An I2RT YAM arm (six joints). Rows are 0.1 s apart.
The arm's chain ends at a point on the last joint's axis. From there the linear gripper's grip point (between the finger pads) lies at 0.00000 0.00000 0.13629 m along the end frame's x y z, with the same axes.
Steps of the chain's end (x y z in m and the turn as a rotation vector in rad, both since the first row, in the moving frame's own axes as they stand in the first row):
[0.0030 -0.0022 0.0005 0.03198 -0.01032 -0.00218]
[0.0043 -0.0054 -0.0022 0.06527 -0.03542 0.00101]
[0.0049 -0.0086 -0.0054 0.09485 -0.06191 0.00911]
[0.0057 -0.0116 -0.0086 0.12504 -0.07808 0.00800]
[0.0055 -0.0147 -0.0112 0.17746 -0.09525 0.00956]
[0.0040 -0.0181 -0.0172 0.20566 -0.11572 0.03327]
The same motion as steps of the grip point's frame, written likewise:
[0.0016 -0.0066 0.0004 0.03198 -0.01032 -0.00218]
[-0.0005 -0.0143 -0.0026 0.06527 -0.03542 0.00101]
[-0.0035 -0.0215 -0.0063 0.09485 -0.06191 0.00911]
[-0.0048 -0.0286 -0.0101 0.12504 -0.07808 0.00800]
[-0.0073 -0.0388 -0.0140 0.17746 -0.09525 0.00956]
[-0.0112 -0.0461 -0.0210 0.20566 -0.11572 0.03327]

